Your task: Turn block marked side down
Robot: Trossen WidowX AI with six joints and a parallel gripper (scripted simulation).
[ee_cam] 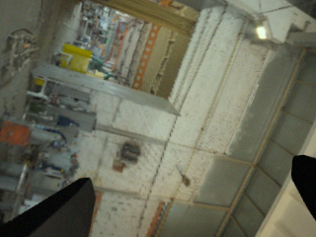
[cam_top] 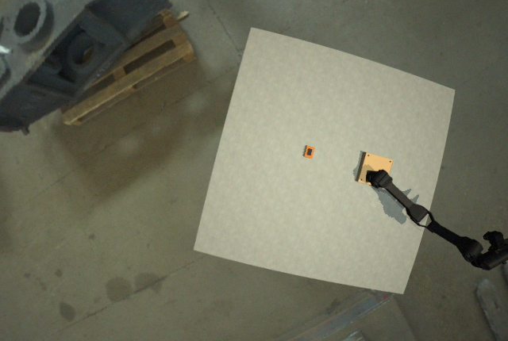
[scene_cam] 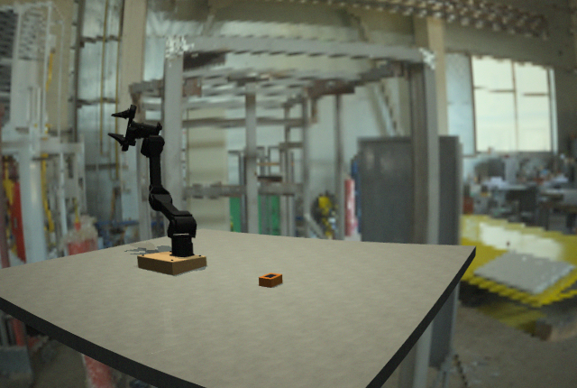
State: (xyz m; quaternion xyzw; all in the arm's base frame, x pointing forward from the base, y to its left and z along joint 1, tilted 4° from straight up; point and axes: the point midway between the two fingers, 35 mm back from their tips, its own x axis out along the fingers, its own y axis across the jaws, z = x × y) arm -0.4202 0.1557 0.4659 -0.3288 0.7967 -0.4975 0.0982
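Right now the orange block is 80 cm ahead of my gripper tip, 28 cm to the right of it and 48 cm below it.
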